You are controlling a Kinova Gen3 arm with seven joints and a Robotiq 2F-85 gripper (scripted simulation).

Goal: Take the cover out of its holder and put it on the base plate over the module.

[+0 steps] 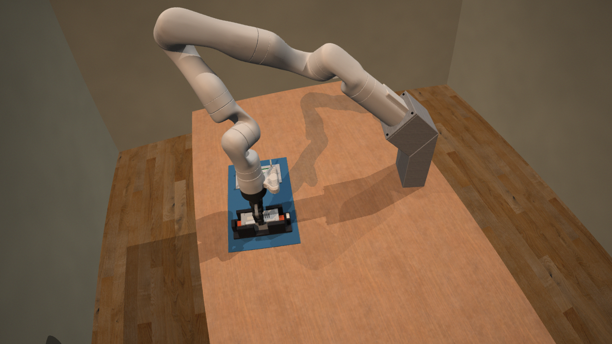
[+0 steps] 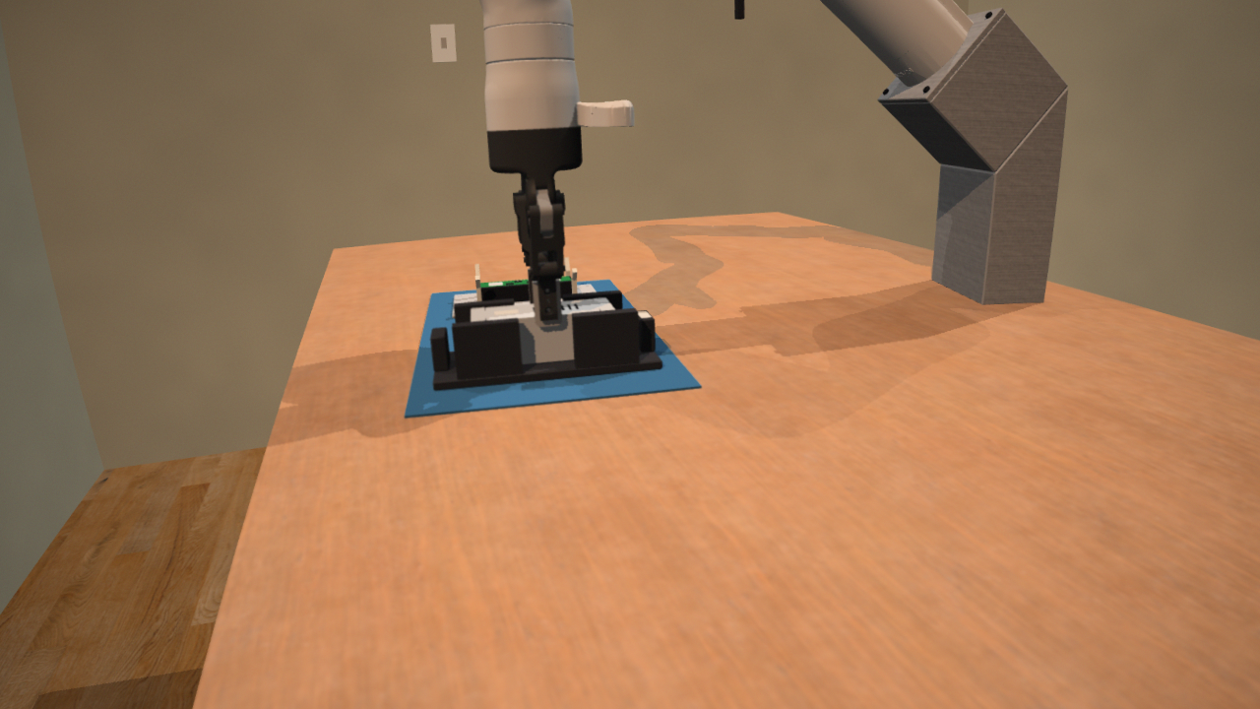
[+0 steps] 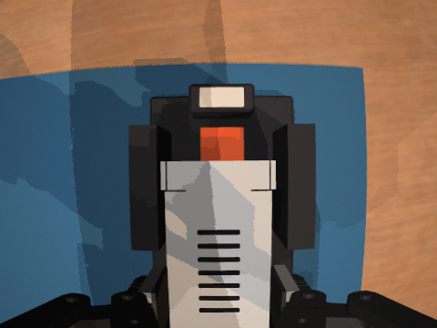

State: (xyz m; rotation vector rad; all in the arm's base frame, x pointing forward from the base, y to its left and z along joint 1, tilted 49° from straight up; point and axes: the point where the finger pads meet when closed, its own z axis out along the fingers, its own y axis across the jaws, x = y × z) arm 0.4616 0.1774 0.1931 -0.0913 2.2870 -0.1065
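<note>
My gripper is now 30 mm above the light grey cover.
</note>
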